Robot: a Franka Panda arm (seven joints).
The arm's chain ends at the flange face. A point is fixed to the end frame.
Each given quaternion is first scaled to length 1.
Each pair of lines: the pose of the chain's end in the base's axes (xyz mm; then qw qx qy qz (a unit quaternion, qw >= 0)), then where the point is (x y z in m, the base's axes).
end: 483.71, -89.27, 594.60, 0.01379, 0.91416, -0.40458, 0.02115
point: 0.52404 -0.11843 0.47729
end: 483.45, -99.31, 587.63, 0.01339, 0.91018, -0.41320, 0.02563
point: 0.52426 -0.12955 0.47076
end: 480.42, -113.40, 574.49, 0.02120, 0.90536, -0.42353, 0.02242
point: 0.51913 -0.14587 0.45751
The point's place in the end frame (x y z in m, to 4 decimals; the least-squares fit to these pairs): 0.0428 -0.0112 0.1195
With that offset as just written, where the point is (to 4 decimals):
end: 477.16, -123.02, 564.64, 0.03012, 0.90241, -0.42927, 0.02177
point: 0.5144 -0.1578 0.4479
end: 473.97, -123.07, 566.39, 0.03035, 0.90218, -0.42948, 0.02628
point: 0.5122 -0.1584 0.4501
